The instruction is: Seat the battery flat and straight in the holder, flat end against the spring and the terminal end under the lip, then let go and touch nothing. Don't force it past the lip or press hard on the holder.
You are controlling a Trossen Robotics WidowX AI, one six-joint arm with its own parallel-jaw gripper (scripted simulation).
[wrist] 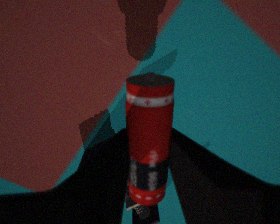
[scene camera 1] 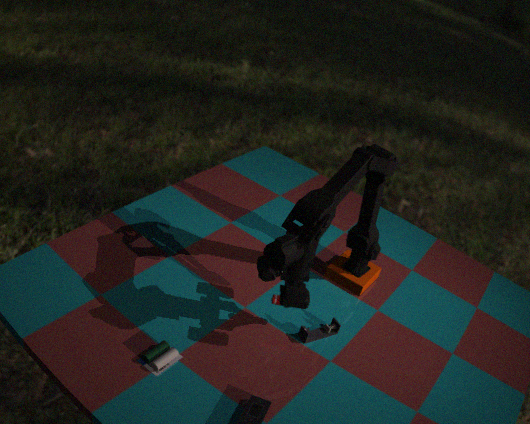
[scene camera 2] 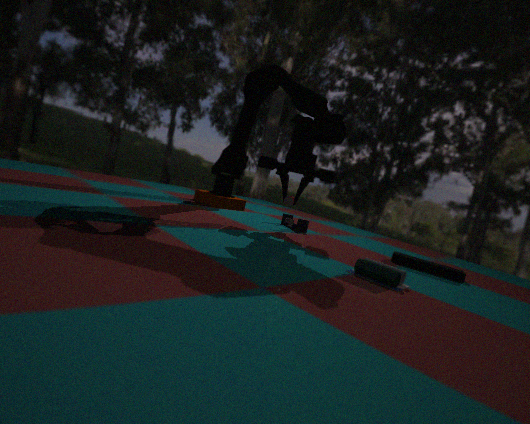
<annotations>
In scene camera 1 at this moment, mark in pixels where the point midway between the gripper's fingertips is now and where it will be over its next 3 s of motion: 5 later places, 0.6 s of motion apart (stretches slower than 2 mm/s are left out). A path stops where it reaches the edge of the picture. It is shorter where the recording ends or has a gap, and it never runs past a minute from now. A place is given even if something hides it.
My gripper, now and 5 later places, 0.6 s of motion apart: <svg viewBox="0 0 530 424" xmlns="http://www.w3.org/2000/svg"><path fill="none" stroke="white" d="M286 303L325 313L319 322L316 326L316 328L318 328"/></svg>
</annotations>
